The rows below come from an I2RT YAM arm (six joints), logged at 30 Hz.
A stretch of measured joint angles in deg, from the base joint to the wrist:
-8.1 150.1 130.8 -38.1 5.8 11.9
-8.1 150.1 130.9 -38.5 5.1 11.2
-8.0 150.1 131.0 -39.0 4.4 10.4
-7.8 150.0 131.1 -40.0 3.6 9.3
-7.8 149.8 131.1 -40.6 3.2 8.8
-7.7 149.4 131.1 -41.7 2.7 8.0
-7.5 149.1 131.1 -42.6 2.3 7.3
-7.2 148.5 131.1 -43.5 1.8 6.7
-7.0 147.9 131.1 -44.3 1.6 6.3
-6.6 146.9 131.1 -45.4 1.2 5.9
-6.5 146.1 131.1 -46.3 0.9 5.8
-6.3 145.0 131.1 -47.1 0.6 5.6
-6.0 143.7 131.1 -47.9 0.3 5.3
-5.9 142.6 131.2 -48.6 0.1 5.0
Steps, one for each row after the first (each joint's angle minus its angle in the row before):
0.0 0.0 0.1 -0.4 -0.7 -0.7
0.1 0.0 0.1 -0.5 -0.7 -0.8
0.2 -0.1 0.1 -1.0 -0.8 -1.1
0.0 -0.2 0.0 -0.6 -0.4 -0.5
0.1 -0.4 0.0 -1.1 -0.5 -0.8
0.2 -0.3 0.0 -0.9 -0.4 -0.7
0.3 -0.6 0.0 -0.9 -0.5 -0.6
0.2 -0.6 0.0 -0.8 -0.2 -0.4
0.4 -1.0 0.0 -1.1 -0.4 -0.4
0.1 -0.8 0.0 -0.9 -0.3 -0.1
0.2 -1.1 0.0 -0.8 -0.3 -0.2
0.3 -1.3 0.0 -0.8 -0.3 -0.3
0.1 -1.1 0.1 -0.7 -0.2 -0.3

